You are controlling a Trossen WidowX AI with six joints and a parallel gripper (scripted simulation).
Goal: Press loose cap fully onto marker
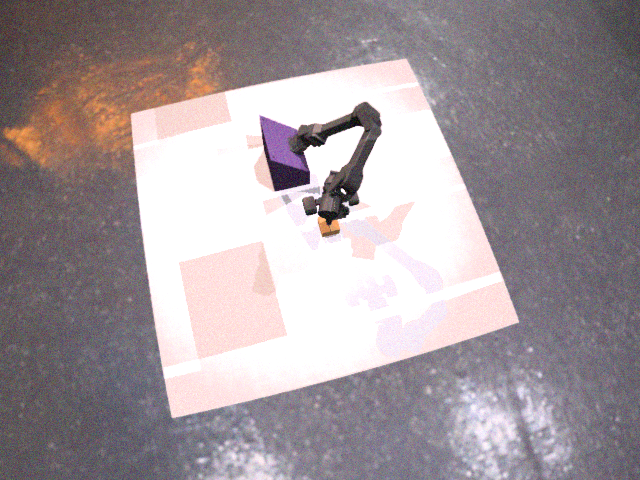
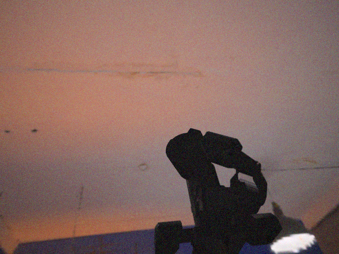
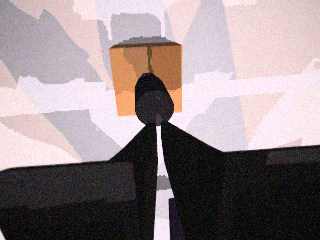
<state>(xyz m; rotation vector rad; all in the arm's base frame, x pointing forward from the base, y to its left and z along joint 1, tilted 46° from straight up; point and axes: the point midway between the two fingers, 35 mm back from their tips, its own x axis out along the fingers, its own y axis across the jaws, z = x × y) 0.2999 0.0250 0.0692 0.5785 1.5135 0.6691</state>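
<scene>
The dark cap is 5 cm below my gripper tip.
</scene>
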